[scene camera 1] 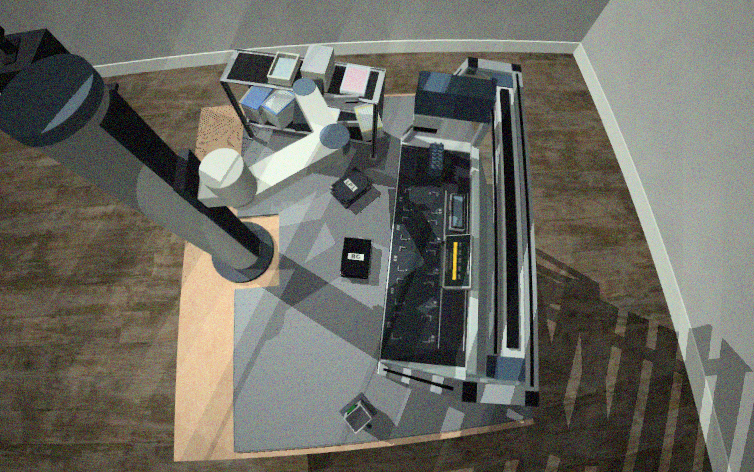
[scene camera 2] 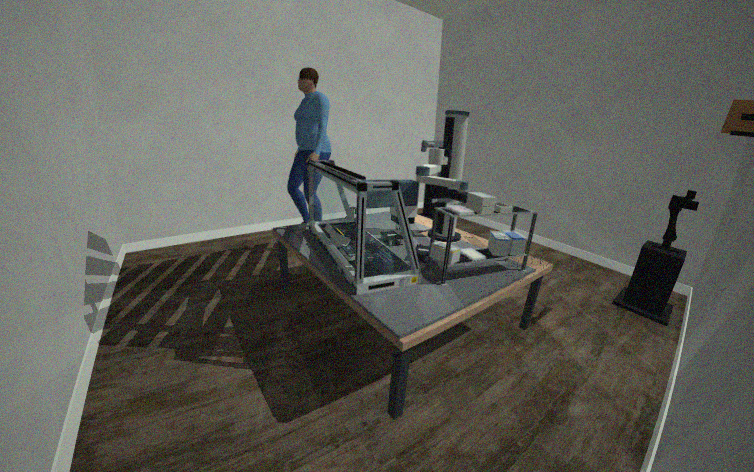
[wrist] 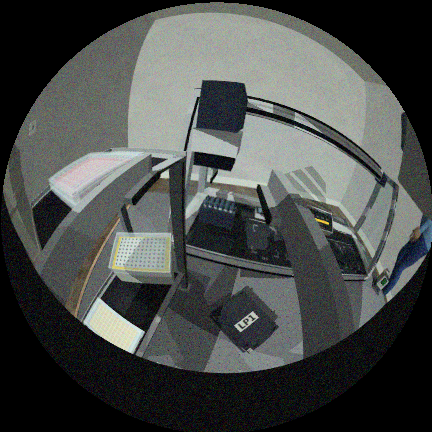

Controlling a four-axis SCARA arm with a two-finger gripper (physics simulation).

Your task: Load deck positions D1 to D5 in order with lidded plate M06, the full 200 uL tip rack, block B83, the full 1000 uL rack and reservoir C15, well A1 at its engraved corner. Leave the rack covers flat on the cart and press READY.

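Note:
My gripper (wrist: 208, 168) stands open beside the cart (scene camera 1: 235, 111) (wrist: 178, 215), its two fingers apart with nothing between them. It is hidden under the arm in scene camera 1. A pink-topped plate (scene camera 1: 354, 79) (wrist: 95, 175) lies on the top shelf, its label unreadable. A tall pale box (scene camera 1: 318, 64) and an open tray with a pale-blue inside (scene camera 1: 283, 69) stand there too. Below are a yellow-edged tip rack (wrist: 142, 252) (scene camera 1: 364, 118), a yellowish gridded plate (wrist: 114, 325) and two blue-edged racks, one (scene camera 1: 257, 104) left of the other (scene camera 1: 279, 107). The deck (scene camera 1: 411, 347) has corner marks.
Blocks labelled LP1 (scene camera 1: 351, 188) (wrist: 246, 320) and RG (scene camera 1: 356, 258) sit before the deck. A dark-blue rack (scene camera 1: 436, 157) (wrist: 219, 211) stands on the deck, under the instrument head (scene camera 1: 456, 94) (wrist: 221, 105). A small green-marked box (scene camera 1: 357, 417) is near the edge. A person (scene camera 2: 311, 122) stands behind the frame.

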